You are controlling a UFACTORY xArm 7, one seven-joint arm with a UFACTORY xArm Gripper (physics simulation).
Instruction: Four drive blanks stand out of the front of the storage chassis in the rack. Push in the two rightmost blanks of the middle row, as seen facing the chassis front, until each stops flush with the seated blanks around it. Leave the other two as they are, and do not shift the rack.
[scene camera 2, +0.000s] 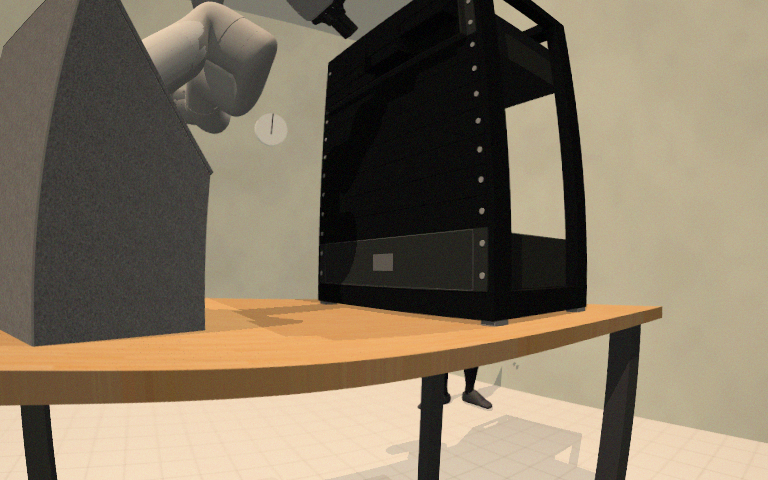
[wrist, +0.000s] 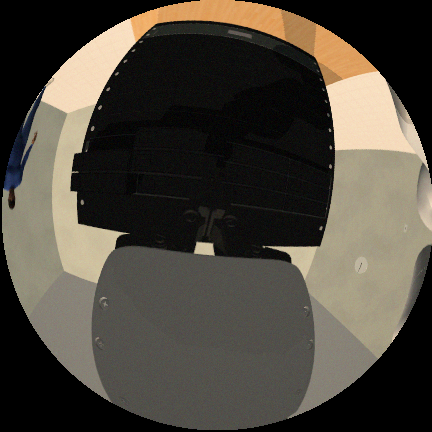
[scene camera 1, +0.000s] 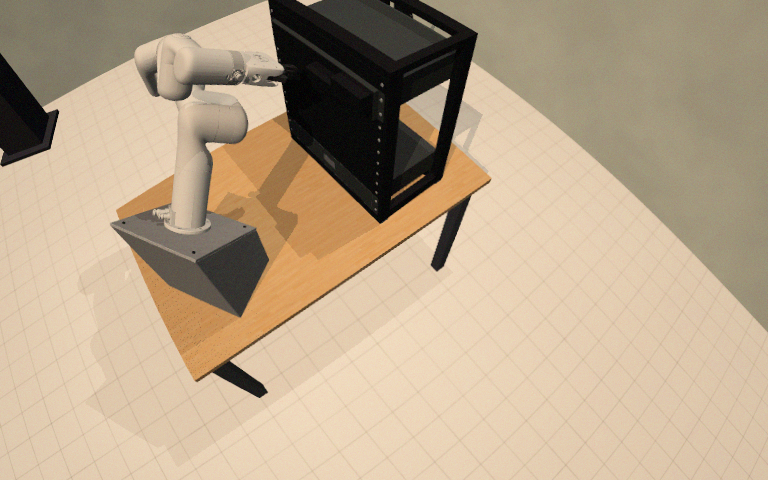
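Pixels of known places: gripper, fingertip midpoint: [scene camera 2: 352,33] [wrist: 208,189] [scene camera 1: 294,72]; arm's base, link origin: [scene camera 2: 101,104] [scene camera 1: 187,225].
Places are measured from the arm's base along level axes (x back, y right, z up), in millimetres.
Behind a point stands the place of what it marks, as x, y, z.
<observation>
The storage chassis [wrist: 270,175] {-396, -297, 206} sits high in the black rack [scene camera 1: 465,62] {-782, -96, 241} [scene camera 2: 573,141] {-777, -94, 42}. Its front is very dark, so row edges are hard to read. In the wrist view the rack appears upside down. Dark drive blanks [wrist: 100,164] {-450, -68, 219} stand out at its left edge, which is the chassis's right end seen from the front, and a wider dark block [wrist: 170,142] {-416, -153, 191} shows nearer the middle. Raised blanks also show in scene camera 1 [scene camera 1: 351,90] {-465, -45, 255}. My gripper [scene camera 1: 291,72] {-361, -181, 238} [scene camera 2: 350,29] {-361, -181, 238} [wrist: 208,189] {-361, -181, 238} is shut and empty, its fingertips close before the chassis front. Whether they touch it is unclear.
The rack stands on a wooden table [scene camera 1: 339,266] {-370, 103, -279} [scene camera 2: 362,362] {-324, 165, -281}. A grey wedge-shaped pedestal [scene camera 1: 198,249] {-41, 124, 65} [scene camera 2: 124,198] {-94, 103, -142} carries the arm. A lower unit [scene camera 2: 419,260] {-476, -138, -185} with a pale label sits at the rack's bottom. A person in blue [wrist: 17,165] is at the wrist view's left edge.
</observation>
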